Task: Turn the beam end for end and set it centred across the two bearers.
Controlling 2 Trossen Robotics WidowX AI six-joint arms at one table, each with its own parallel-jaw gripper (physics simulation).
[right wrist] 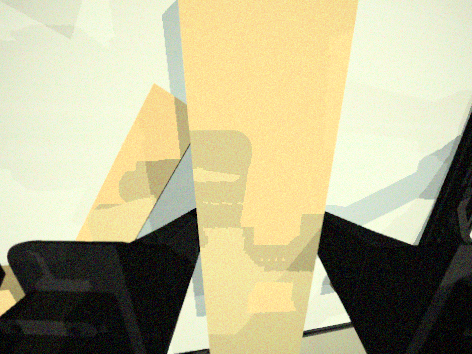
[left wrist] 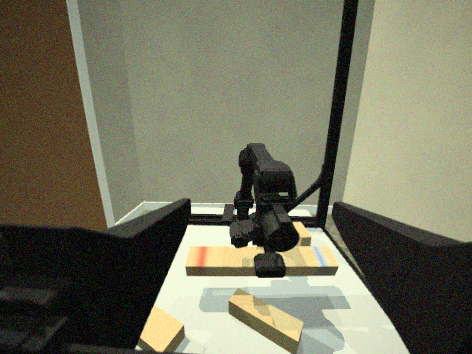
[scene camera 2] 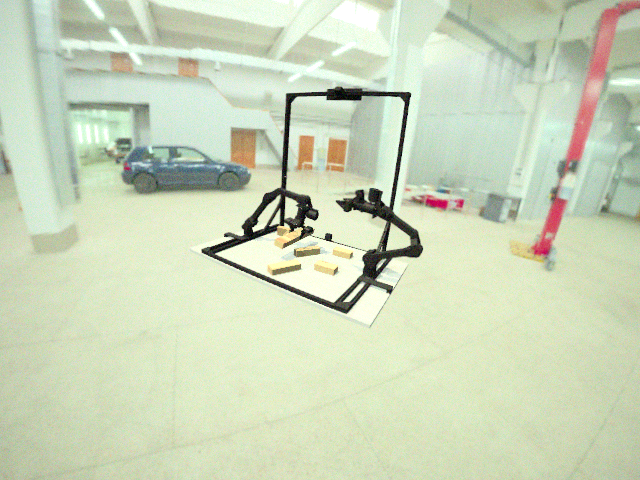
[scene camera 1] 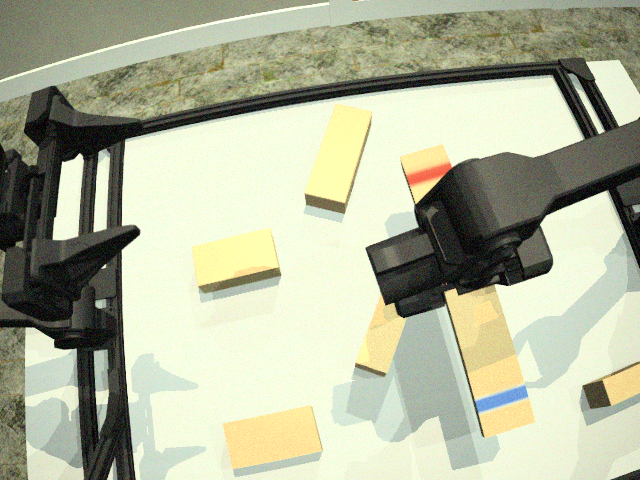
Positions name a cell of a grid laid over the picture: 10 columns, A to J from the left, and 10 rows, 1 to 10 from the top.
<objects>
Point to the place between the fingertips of my right gripper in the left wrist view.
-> F8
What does my right gripper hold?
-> A beam.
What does my left gripper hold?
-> Nothing.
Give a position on a beam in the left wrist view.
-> At E8
</objects>
